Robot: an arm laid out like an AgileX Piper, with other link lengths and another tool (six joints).
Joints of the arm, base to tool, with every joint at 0 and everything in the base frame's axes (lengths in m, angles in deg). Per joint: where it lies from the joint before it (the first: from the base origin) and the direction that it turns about. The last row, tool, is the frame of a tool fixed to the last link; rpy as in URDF.
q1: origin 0 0 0.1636 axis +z
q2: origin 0 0 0 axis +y
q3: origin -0.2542 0 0.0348 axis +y
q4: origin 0.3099 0 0.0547 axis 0.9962 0 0.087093
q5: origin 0 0 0 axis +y
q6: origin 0.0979 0 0.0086 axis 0.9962 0 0.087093
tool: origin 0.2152 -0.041 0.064 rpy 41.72 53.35 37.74
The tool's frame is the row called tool.
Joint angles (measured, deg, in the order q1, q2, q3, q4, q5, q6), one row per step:
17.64 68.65 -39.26 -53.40 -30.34 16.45
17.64 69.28 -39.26 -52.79 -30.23 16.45
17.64 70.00 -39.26 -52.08 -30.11 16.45
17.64 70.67 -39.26 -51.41 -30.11 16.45
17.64 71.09 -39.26 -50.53 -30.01 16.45
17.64 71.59 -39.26 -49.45 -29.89 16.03
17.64 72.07 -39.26 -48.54 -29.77 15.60
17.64 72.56 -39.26 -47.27 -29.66 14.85
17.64 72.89 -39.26 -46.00 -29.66 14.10
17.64 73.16 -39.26 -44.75 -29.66 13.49
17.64 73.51 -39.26 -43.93 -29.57 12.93
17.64 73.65 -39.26 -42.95 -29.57 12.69
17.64 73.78 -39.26 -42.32 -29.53 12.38
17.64 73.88 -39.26 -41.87 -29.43 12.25
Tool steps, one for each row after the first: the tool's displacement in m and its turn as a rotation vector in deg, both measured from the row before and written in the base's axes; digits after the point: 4 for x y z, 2 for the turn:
0.0032 -0.0011 -0.0052 0.28 0.82 -0.33
0.0035 -0.0013 -0.0059 0.33 0.94 -0.39
0.0030 -0.0010 -0.0051 0.37 0.82 -0.29
0.0029 -0.0020 -0.0029 0.57 0.69 -0.46
0.0032 -0.0022 -0.0033 0.38 0.56 -0.53
0.0028 -0.0018 -0.0035 0.23 0.49 -0.45
0.0032 -0.0024 -0.0029 0.28 0.39 -0.58
0.0025 -0.0023 -0.0010 0.38 0.19 -0.52
0.0024 -0.0025 -0.0006 0.49 0.21 -0.53
0.0021 -0.0016 -0.0024 0.09 0.26 -0.39
0.0018 -0.0022 0.0001 0.58 0.25 -0.45
0.0013 -0.0014 -0.0005 0.22 0.13 -0.30
0.0011 -0.0013 -0.0008 0.19 0.20 -0.27

